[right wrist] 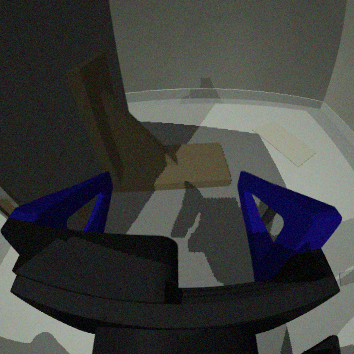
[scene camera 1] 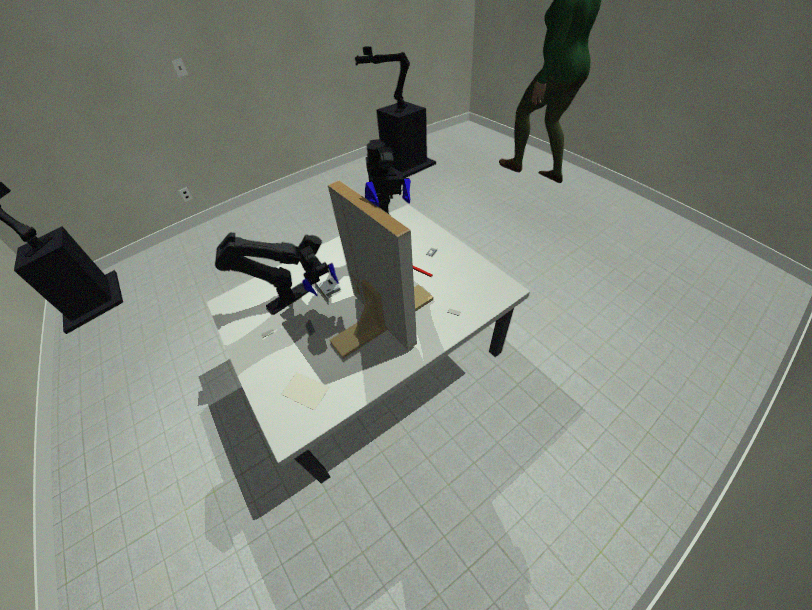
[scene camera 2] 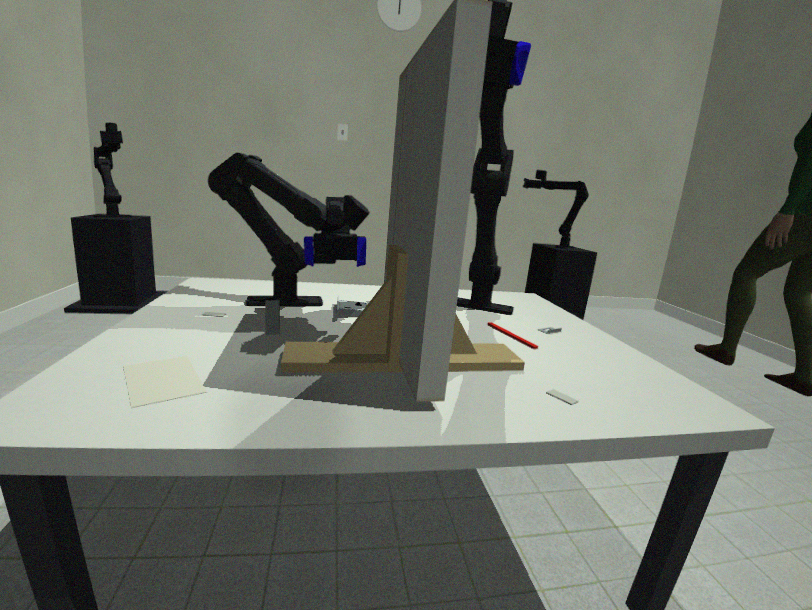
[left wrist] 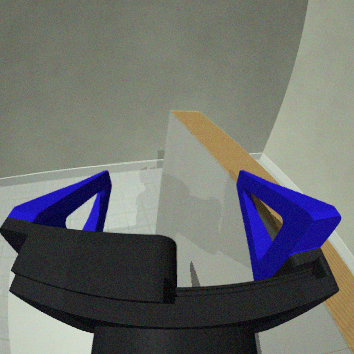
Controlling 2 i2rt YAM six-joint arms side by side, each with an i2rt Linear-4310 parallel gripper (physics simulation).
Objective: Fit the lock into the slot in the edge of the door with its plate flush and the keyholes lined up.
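Places are measured from the left arm's base along level axes (x left, y back, z up), in metres.
Pixels of known places: left gripper, fingertip midpoint: [scene camera 1: 394, 203] [left wrist: 173, 177]; right gripper, fingertip midpoint: [right wrist: 174, 178] [scene camera 1: 328, 289] [scene camera 2: 335, 263]; left arm's base, link origin: [scene camera 2: 479, 306]; right arm's base, link origin: [scene camera 1: 288, 299] [scene camera 2: 285, 302].
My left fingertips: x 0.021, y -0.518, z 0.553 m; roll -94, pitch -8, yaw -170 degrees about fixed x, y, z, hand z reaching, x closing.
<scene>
Ahead of a thing's pixels: the offset from my left fingertips to its top centre.
The grey door @(dx -0.087, dy +0.012, dz +0.000 m) [scene camera 1: 374, 262] [scene camera 2: 429, 164] [left wrist: 197, 210] [right wrist: 45, 115] stands upright in a wooden stand [scene camera 1: 347, 342] [scene camera 2: 308, 357] [right wrist: 200, 162]. I cannot make out its slot or keyhole. The silvery lock @(dx -0.317, dy +0.238, dz -0.527 m) [scene camera 1: 329, 288] [scene camera 2: 350, 305] lies on the table, left of the door in the scene views. My right gripper [scene camera 1: 320, 280] [scene camera 2: 334, 252] [right wrist: 174, 178] is open and empty above the table near the lock. My left gripper [scene camera 1: 388, 190] [left wrist: 173, 177] is open and empty, high behind the door in scene camera 1; the door hides part of it in scene camera 2.
A red rod @(dx +0.093, dy +0.291, dz -0.547 m) [scene camera 1: 422, 270] [scene camera 2: 512, 334], a small metal plate @(dx +0.186, dy +0.396, dz -0.543 m) [scene camera 1: 431, 251] [scene camera 2: 549, 330] and a pale strip @(dx +0.208, dy +0.003, dz -0.551 m) [scene camera 1: 453, 311] [scene camera 2: 561, 396] lie right of the door. A small upright block @(dx -0.385, dy -0.005, dz -0.477 m) [scene camera 2: 272, 317] and a cream sheet @(dx -0.403, dy -0.265, dz -0.552 m) [scene camera 1: 305, 390] [scene camera 2: 164, 380] [right wrist: 285, 142] are left of it.
</scene>
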